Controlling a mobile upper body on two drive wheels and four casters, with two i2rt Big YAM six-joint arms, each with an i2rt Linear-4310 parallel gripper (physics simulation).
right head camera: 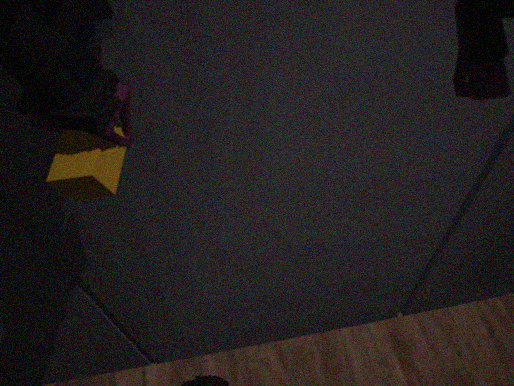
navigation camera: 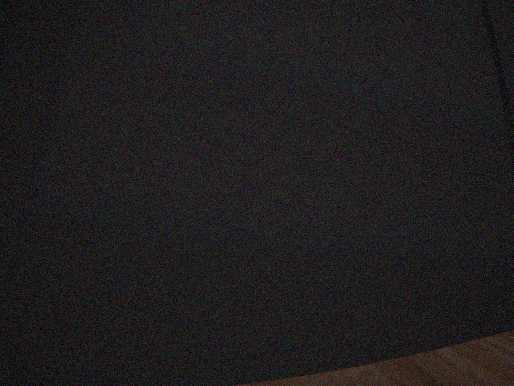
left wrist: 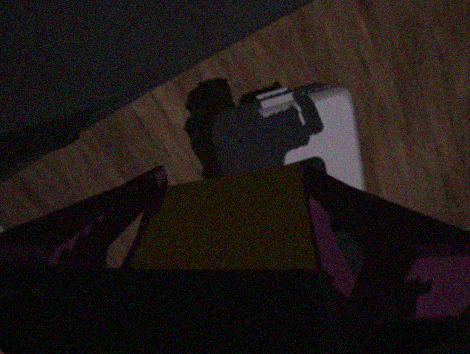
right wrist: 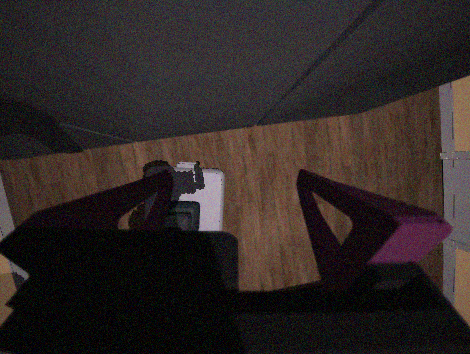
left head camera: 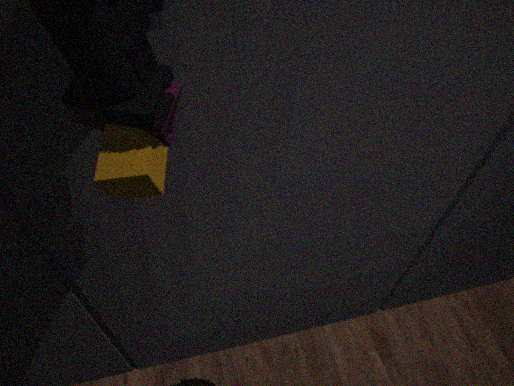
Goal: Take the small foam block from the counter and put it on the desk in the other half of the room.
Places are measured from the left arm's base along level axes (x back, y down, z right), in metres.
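Where they show: left gripper, fingertip midpoint: (right head camera: 110, 140) (left wrist: 234, 177); right gripper, fingertip midpoint: (right wrist: 235, 176).
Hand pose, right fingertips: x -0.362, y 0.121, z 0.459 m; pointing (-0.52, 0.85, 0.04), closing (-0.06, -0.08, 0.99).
Note:
After its pixels a point has its place.
The small yellow foam block (left head camera: 132, 162) @(x -0.390, y 0.234, z 0.050 m) (right head camera: 89, 164) @(x -0.387, y 0.233, z 0.061 m) (left wrist: 230, 225) @(x -0.464, y 0.236, z 0.045 m) is held at the left of both head camera views, in front of a large dark grey surface. My left gripper (left head camera: 132, 134) @(x -0.466, y 0.271, z 0.049 m) (right head camera: 92, 134) @(x -0.466, y 0.271, z 0.049 m) (left wrist: 234, 177) @(x -0.466, y 0.271, z 0.049 m) is shut on it, with one finger against each side in the left wrist view. My right gripper (right head camera: 481, 94) (right wrist: 235, 176) @(x -0.362, y 0.121, z 0.459 m) is open, with wood floor between its fingers in the right wrist view. Neither the counter nor the desk can be made out for certain.
The large dark grey surface (left head camera: 300, 175) @(x -0.592, y 0.487, z 0.283 m) (right head camera: 300, 175) @(x -0.597, y 0.494, z 0.308 m) (left wrist: 100, 50) @(x -0.536, y 0.296, z 0.007 m) (right wrist: 150, 65) @(x -0.589, y 0.428, z 0.273 m) (navigation camera: 250, 190) @(x -0.575, y 1.159, z 0.203 m) has thin seams and meets the wood floor (left head camera: 320, 355) @(x -0.522, y 1.410, z 0.461 m) (right head camera: 320, 360) @(x -0.516, y 1.410, z 0.403 m) (right wrist: 265, 200) @(x -0.075, y 1.410, z 0.844 m) (navigation camera: 450, 370) @(x -0.595, y 1.410, z 0.476 m). The robot's white base (left wrist: 337, 130) @(x -0.177, y 1.150, z 0.402 m) (right wrist: 212, 195) @(x -0.149, y 1.150, z 0.408 m) stands near it. A grey baseboard (right wrist: 447, 120) @(x -0.868, y 1.358, z 2.454 m) runs at the right.

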